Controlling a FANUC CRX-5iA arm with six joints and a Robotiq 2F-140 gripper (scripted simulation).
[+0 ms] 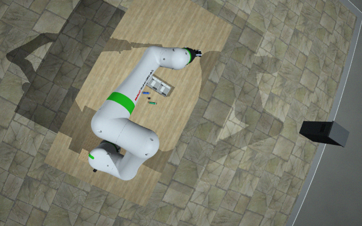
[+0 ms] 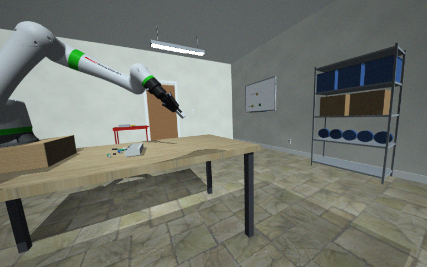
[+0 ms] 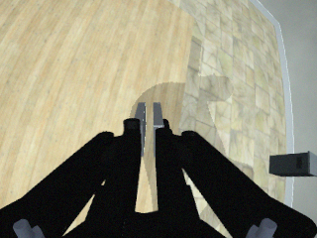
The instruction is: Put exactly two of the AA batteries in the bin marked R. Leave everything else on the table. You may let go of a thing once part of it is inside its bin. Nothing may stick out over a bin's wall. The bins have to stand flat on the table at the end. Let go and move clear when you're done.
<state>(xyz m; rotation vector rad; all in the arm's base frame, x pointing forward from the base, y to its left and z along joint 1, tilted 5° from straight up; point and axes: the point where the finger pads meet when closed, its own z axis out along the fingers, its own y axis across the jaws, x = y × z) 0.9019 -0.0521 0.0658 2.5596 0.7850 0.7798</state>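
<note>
Now: the grey bin 32 cm behind my hand, 11 cm to the left of it and 23 cm below it. Also, from my hand: blue AA battery 42 cm behind, 11 cm to the left, 24 cm below; white domino 43 cm behind, 24 cm to the left, 24 cm below; small black round part 44 cm behind, 7 cm to the left, 24 cm below.
</note>
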